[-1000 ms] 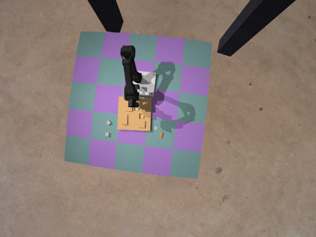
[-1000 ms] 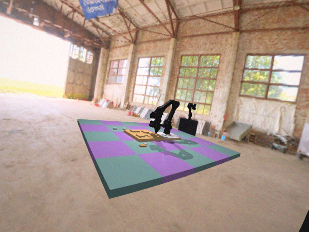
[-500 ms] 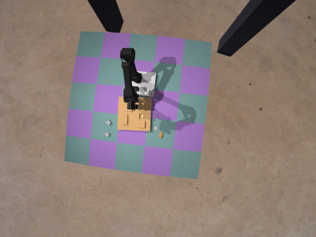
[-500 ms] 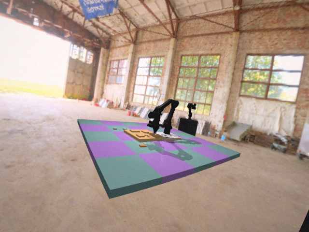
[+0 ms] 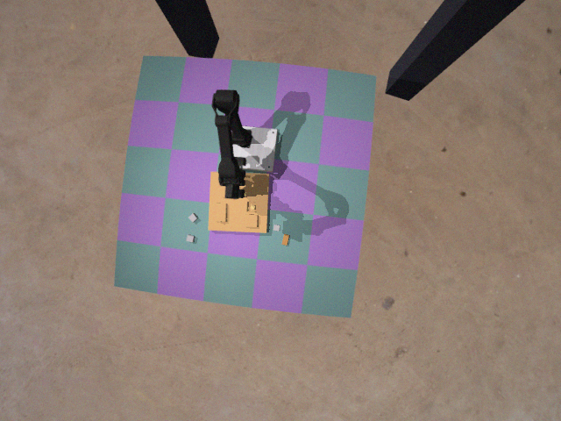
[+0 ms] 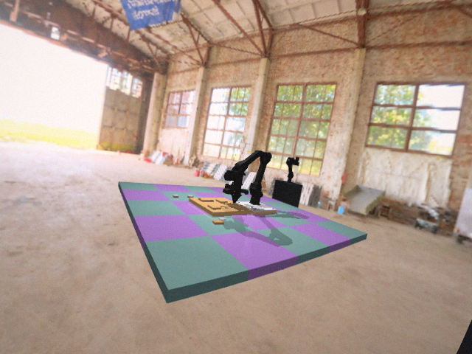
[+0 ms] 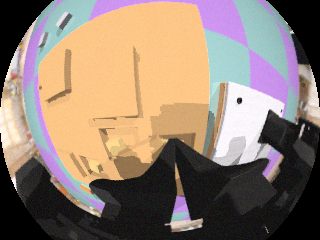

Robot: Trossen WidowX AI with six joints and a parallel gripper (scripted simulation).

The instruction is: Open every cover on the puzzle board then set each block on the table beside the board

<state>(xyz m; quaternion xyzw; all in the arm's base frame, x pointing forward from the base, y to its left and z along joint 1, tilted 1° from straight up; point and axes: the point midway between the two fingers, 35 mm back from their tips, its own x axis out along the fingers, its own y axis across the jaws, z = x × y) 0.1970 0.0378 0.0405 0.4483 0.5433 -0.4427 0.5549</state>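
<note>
Now: gripper tip 100 mm short of the orange puzzle board and 10 mm to the right of it. Round my gripper tip: orange block: 290 mm to the left, 230 mm ahead, 20 mm below.
</note>
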